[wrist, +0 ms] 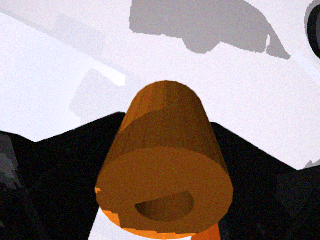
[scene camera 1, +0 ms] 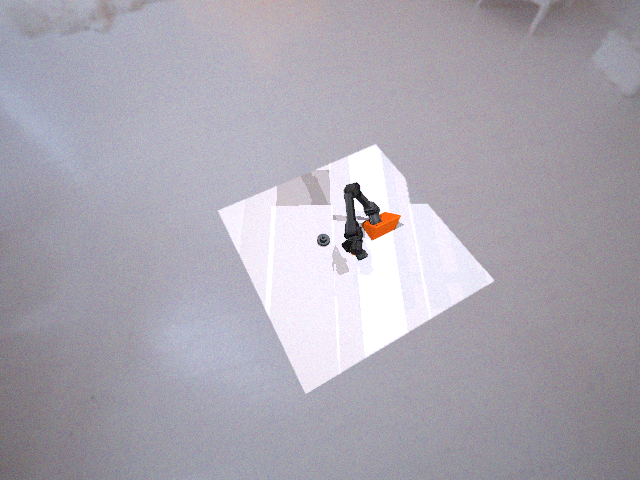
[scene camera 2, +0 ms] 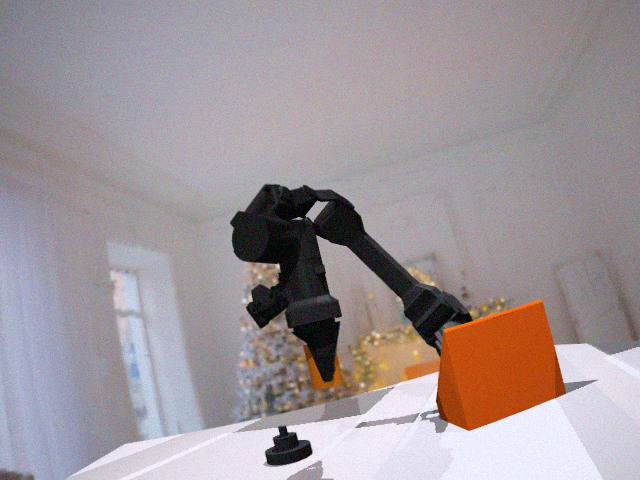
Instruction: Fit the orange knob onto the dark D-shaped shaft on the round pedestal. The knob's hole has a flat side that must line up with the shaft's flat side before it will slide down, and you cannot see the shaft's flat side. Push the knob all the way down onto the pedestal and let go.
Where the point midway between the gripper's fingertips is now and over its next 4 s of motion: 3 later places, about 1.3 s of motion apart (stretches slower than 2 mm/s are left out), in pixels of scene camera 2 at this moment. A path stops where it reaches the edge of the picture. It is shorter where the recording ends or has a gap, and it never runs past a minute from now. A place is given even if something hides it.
My gripper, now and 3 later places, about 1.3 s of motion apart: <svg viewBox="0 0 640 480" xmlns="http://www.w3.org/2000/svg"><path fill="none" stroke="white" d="M327 379L289 393L278 406L281 421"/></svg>
